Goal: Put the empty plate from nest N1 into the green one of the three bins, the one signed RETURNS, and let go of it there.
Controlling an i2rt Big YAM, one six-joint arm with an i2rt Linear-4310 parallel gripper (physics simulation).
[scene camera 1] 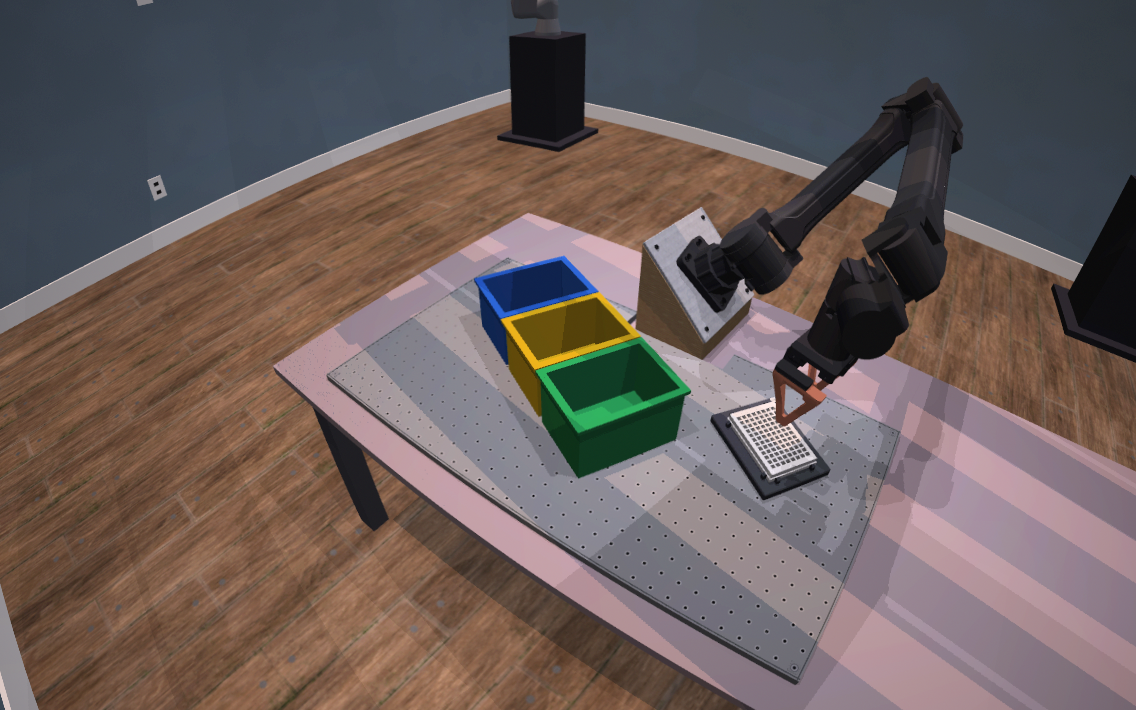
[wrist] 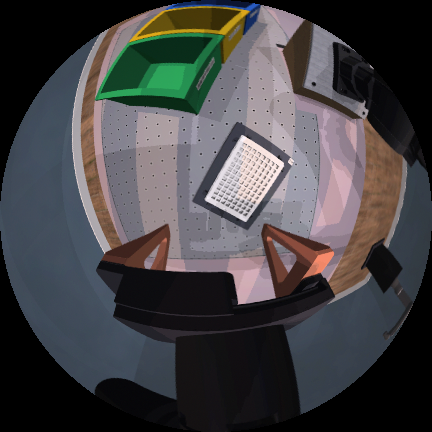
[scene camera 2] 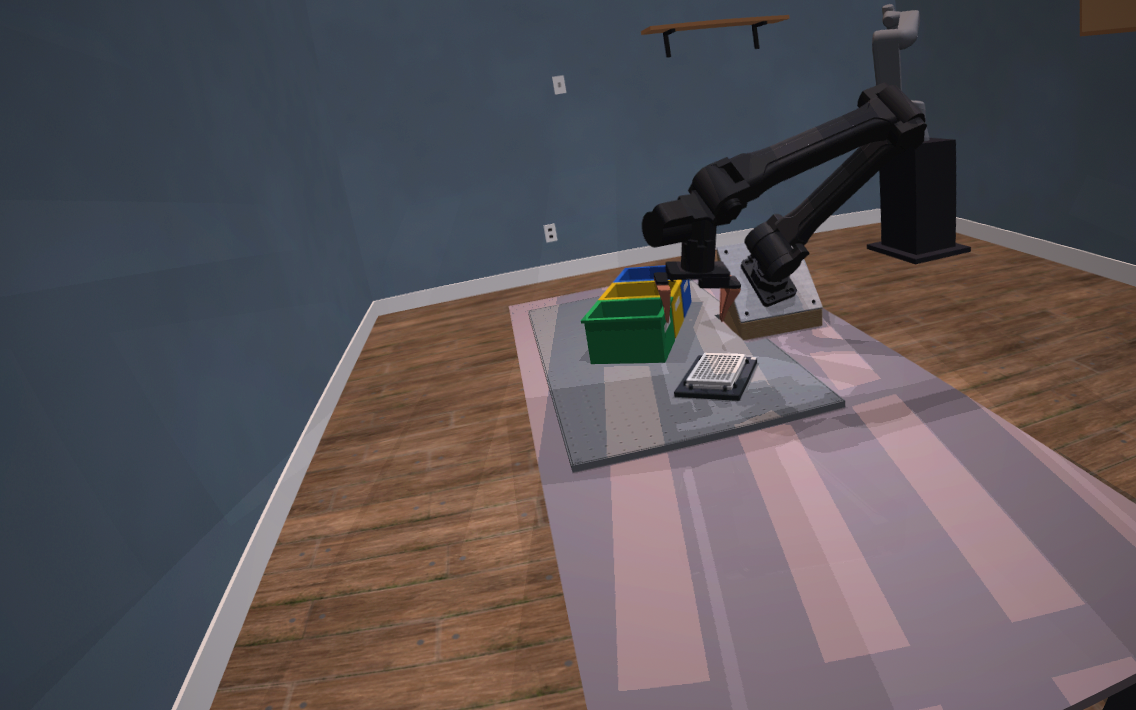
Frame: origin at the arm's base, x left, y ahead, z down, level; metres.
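Seen in the pictures: gripper, fingertip midpoint: (scene camera 1: 796, 407) (wrist: 216, 228) (scene camera 2: 694, 321); arm's base at its link origin: (scene camera 1: 705, 275) (scene camera 2: 767, 279).
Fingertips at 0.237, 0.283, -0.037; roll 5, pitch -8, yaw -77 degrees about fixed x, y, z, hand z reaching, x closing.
Offsets run from my fingertips to a thing's middle, as dx, dy, dz. "*": to the spot under its first point. Level surfaces: height alone.
The white empty plate {-0.018, -0.044, +0.113} (scene camera 1: 772, 439) (scene camera 2: 717, 368) (wrist: 245, 179) lies flat on the dark nest {-0.018, -0.044, +0.121} (scene camera 1: 752, 467) (scene camera 2: 699, 394) (wrist: 239, 128). Its top shows a grid of small wells. My gripper (scene camera 1: 800, 401) (scene camera 2: 695, 319) (wrist: 216, 228) is open and empty, pointing down. It hangs above the plate's level, and in the wrist view the plate lies ahead of the fingertips, turned at an angle to them. The green bin (scene camera 1: 628, 439) (scene camera 2: 626, 341) (wrist: 187, 104) stands beside the nest and its visible inside is empty. A small label shows on its side in the wrist view, too small to read.
The yellow bin (scene camera 1: 523, 376) (wrist: 228, 42) and the blue bin {* -0.492, -0.010, +0.074} (scene camera 1: 494, 322) (wrist: 252, 17) stand in a row behind the green one. The arm's wedge-shaped base block (scene camera 1: 670, 313) (scene camera 2: 779, 324) (wrist: 301, 60) stands near the bins. The bins and nest stand on a perforated board {dz +0.132} (scene camera 1: 569, 510).
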